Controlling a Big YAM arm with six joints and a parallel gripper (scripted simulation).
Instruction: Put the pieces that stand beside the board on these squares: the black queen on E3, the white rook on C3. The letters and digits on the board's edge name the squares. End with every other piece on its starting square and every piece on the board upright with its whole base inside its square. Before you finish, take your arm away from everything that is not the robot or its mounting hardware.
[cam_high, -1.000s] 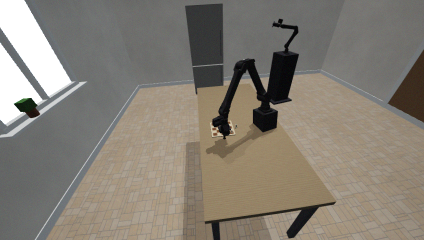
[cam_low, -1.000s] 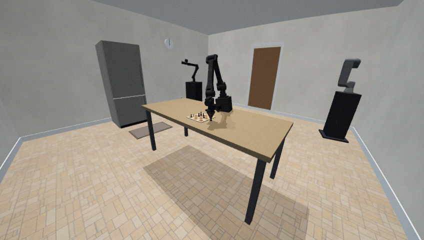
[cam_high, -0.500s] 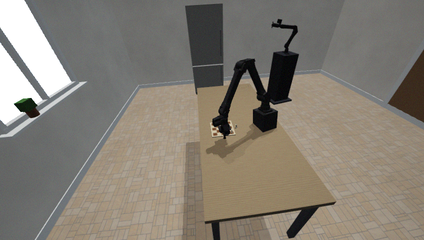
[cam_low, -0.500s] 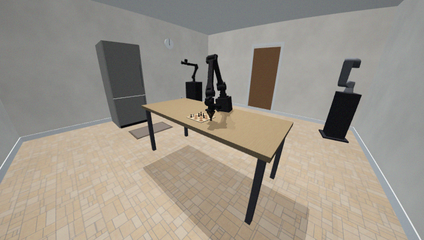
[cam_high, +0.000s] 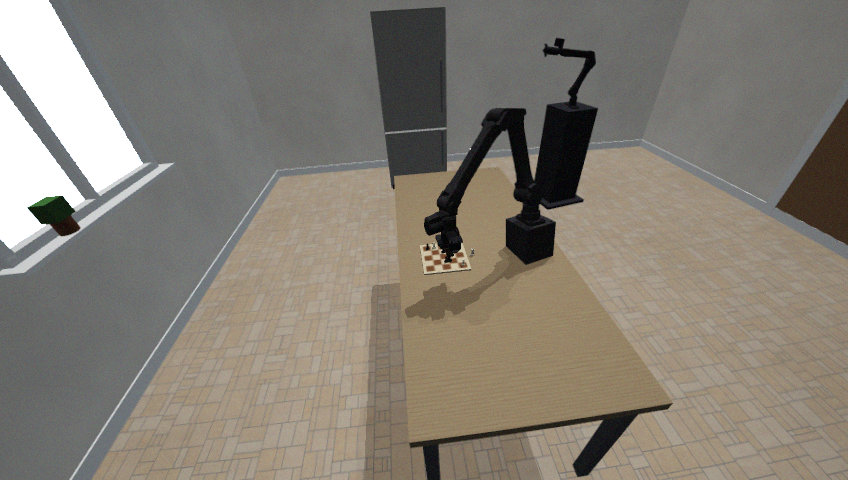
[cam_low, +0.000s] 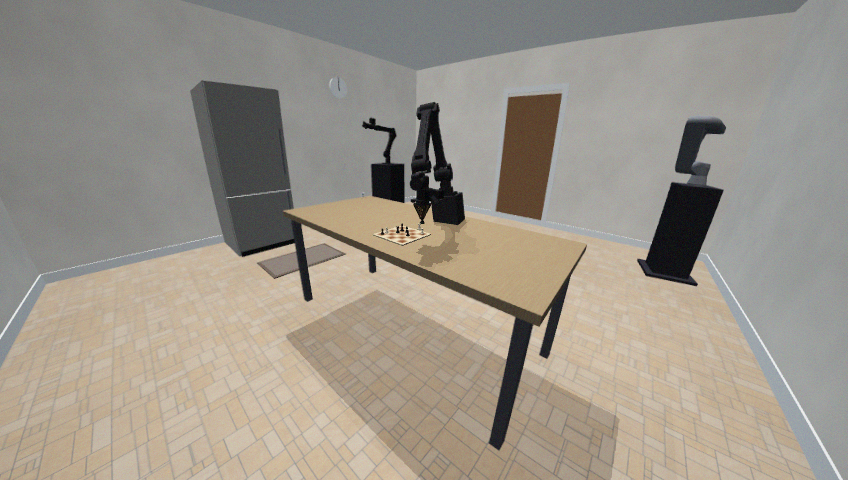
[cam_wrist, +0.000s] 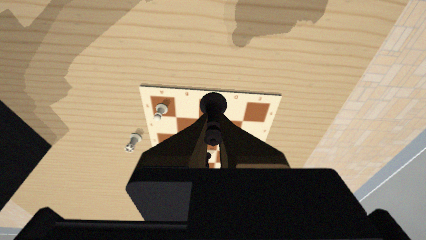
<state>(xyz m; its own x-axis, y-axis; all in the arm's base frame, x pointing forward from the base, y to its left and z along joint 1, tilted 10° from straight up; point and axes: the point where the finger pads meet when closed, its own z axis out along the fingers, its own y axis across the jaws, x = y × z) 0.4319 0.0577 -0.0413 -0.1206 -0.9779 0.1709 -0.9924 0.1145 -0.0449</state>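
The chessboard is 3 cm behind my hand, 13 cm to the right of it and 12 cm below it. Round my hand: black queen: right at my hand.
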